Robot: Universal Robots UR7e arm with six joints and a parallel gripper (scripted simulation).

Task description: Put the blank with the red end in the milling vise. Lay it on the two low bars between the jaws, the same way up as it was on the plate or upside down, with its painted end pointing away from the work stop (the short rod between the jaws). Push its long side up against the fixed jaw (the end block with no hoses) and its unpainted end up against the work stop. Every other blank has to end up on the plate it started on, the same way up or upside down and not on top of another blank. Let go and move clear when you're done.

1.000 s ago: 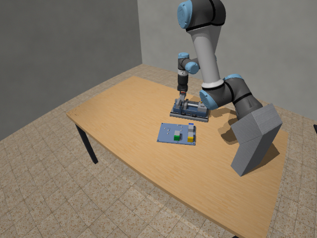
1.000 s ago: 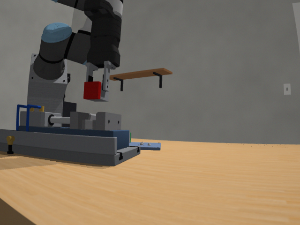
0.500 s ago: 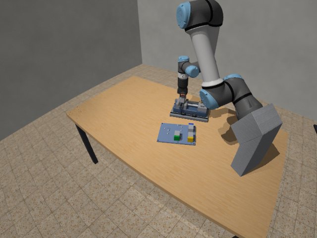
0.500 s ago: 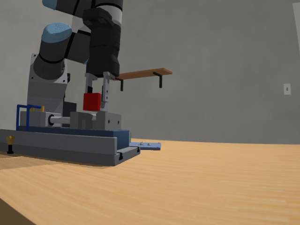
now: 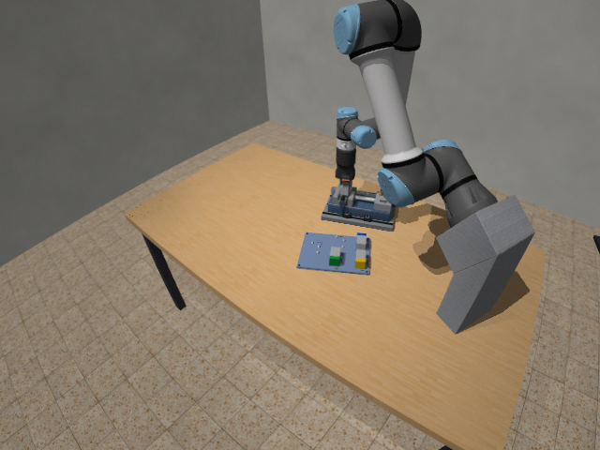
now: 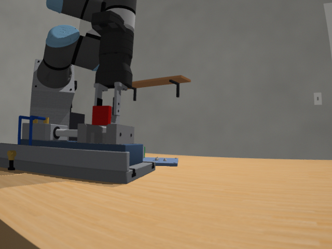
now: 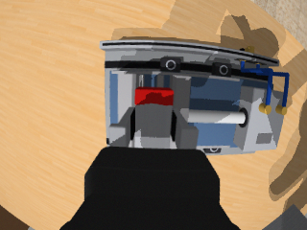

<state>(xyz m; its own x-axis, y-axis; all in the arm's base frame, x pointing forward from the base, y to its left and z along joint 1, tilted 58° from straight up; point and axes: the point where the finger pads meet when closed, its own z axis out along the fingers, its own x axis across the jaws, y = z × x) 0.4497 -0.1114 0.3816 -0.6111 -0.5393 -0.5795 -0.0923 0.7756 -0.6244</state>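
My gripper is now 6 cm above the fixed jaw, 3 cm short of it and 1 cm to the right of it. From my hand the other things lie so: grey rod (8 cm behind, 6 cm below, 1 cm to the right); work stop (5 cm to the left, 4 cm below, 1 cm behind); moving jaw (6 cm below, 3 cm behind).
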